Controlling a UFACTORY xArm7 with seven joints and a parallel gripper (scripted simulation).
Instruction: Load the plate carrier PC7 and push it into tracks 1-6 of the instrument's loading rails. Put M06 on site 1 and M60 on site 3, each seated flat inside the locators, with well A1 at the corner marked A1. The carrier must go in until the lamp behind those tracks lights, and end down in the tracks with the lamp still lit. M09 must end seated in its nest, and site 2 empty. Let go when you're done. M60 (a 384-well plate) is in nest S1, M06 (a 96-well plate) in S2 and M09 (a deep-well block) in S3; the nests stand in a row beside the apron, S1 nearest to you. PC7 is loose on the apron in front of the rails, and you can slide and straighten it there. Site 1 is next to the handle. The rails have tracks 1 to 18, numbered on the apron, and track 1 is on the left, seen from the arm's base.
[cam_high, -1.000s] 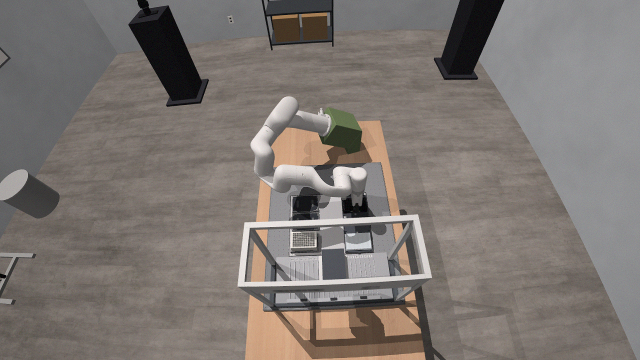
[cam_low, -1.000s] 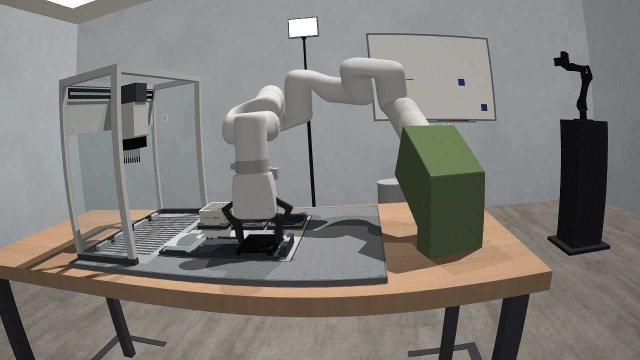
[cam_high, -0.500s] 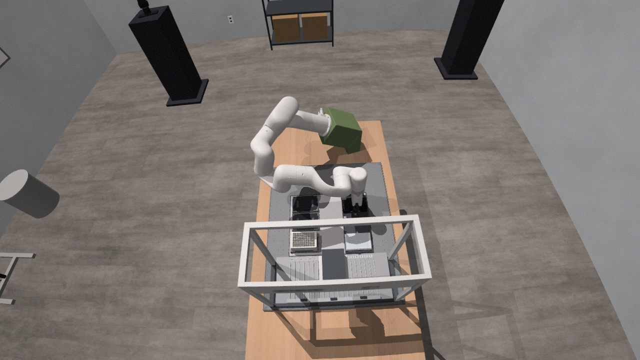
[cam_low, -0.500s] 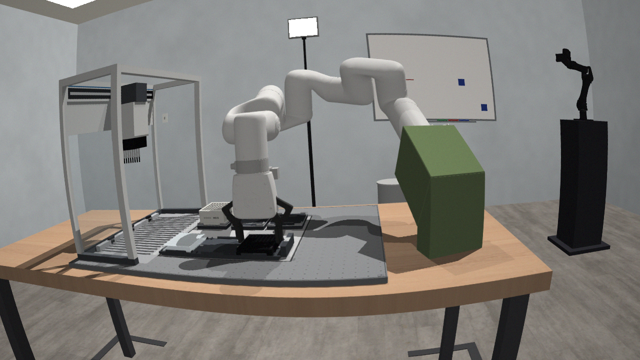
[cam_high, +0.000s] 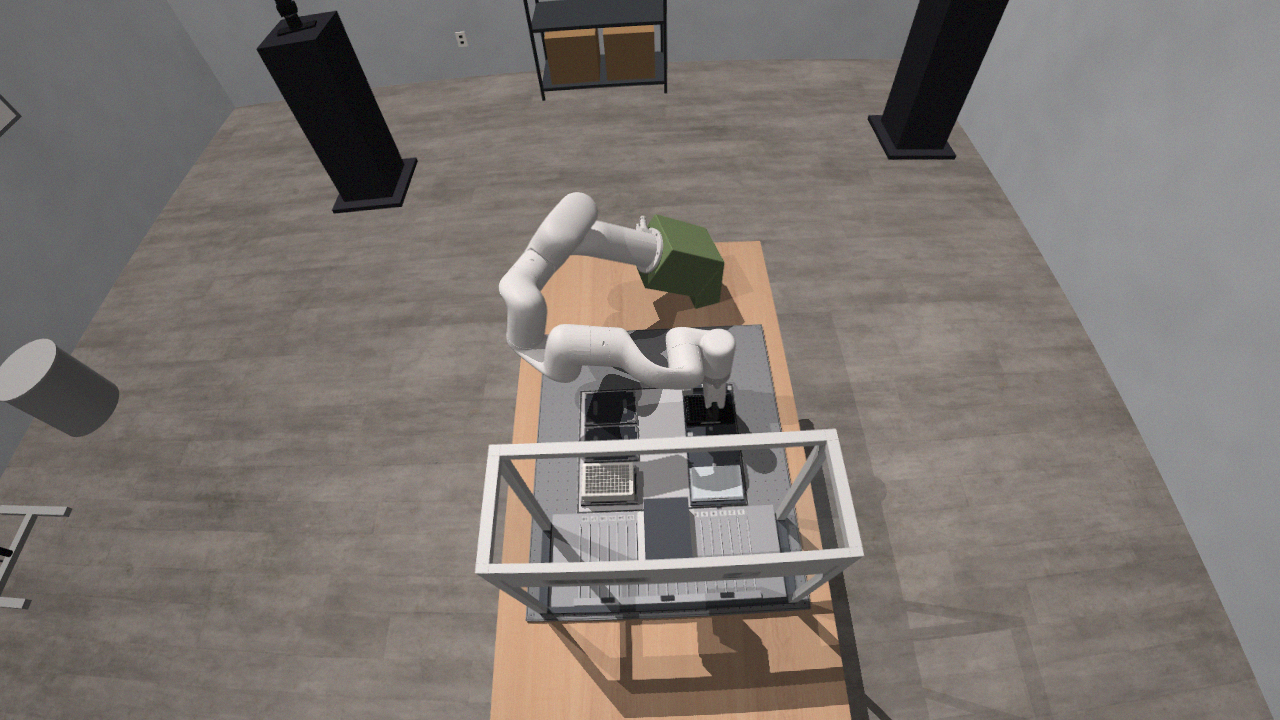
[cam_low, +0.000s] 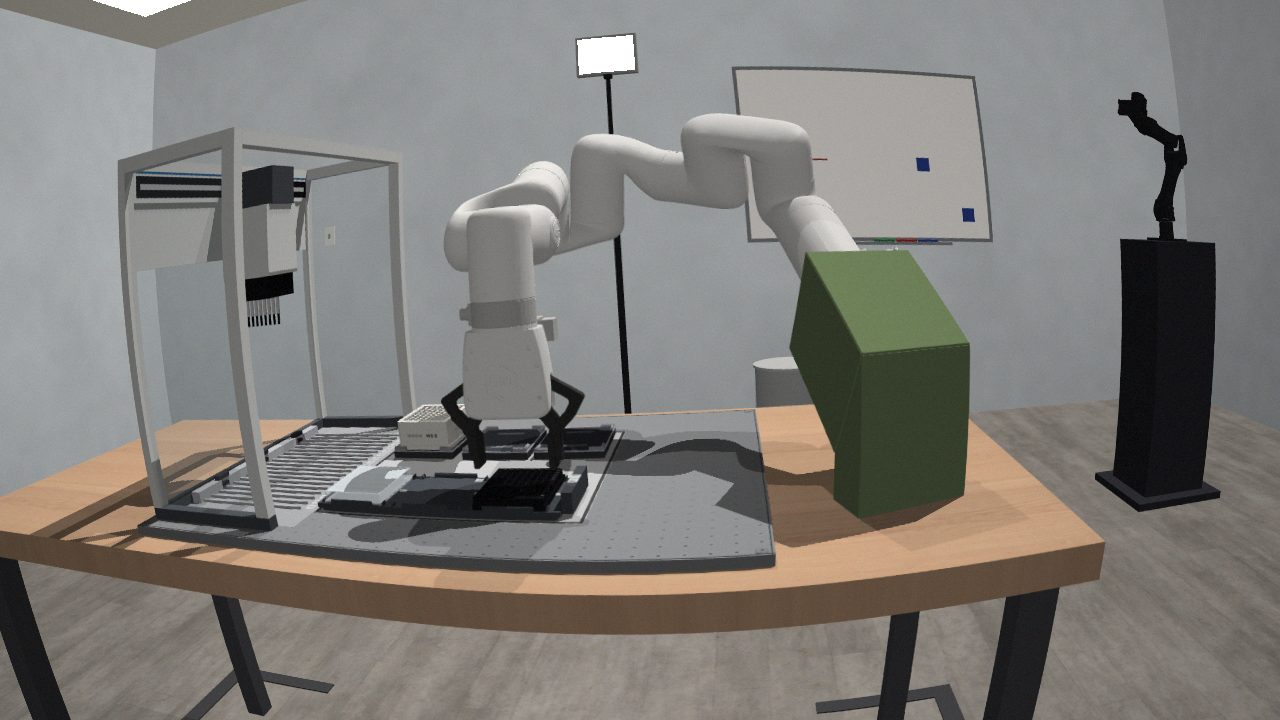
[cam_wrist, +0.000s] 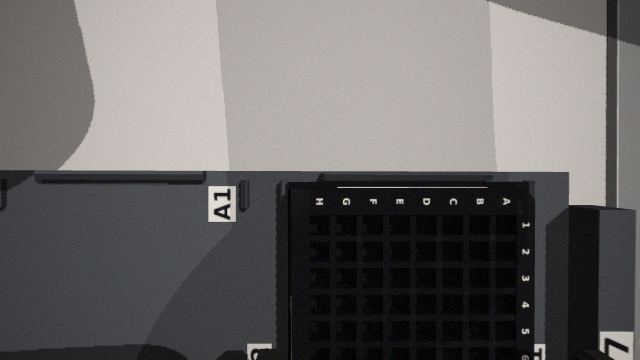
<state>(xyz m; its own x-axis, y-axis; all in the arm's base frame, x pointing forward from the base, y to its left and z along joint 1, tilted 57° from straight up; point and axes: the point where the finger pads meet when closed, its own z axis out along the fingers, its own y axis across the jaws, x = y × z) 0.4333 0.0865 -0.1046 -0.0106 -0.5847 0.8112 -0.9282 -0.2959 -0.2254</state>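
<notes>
Right now the black 96-well plate M06 is 4 cm below my hand. Round my hand: 384-well plate M60 (21 cm ahead, 4 cm below); then dark plate carrier PC7 (10 cm ahead, 4 cm below); then nest S1 (26 cm to the right, 5 cm below, 2 cm behind).
</notes>
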